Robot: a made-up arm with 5 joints. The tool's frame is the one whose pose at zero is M.
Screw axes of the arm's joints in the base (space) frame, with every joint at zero. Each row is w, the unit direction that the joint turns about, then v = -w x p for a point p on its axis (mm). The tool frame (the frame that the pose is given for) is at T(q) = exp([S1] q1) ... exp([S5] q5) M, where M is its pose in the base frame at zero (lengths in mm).
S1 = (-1, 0, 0, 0, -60, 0)
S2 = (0, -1, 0, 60, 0, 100)
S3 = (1, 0, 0, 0, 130, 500)
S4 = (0, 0, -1, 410, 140, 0)
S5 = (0, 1, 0, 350, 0, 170)
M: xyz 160 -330 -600 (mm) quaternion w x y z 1 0 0 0
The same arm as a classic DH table. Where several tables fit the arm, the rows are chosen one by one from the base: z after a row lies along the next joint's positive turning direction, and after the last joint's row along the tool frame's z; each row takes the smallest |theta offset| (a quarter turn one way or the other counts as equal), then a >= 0, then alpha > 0; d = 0 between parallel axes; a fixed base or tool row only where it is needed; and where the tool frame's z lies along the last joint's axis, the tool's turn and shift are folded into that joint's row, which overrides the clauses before.
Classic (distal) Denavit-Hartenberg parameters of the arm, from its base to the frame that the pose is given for. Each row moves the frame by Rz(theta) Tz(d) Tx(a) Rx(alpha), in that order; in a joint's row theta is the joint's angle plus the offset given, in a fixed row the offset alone. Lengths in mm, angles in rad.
base (fixed): d 60, theta offset -1.5708, a 0, alpha 1.5708
joint 1: d 100, theta offset 1.5708, a 0, alpha 1.5708
joint 2: d 500, theta offset 0, a 70, alpha 1.5708
joint 3: d 240, theta offset -1.5708, a 90, alpha 1.5708
joint 4: d 480, theta offset 1.5708, a 30, alpha 1.5708
joint 5: d 80, theta offset 0, a -10, alpha 1.5708
tool (fixed): d -250, theta offset 0, a 0, alpha 0

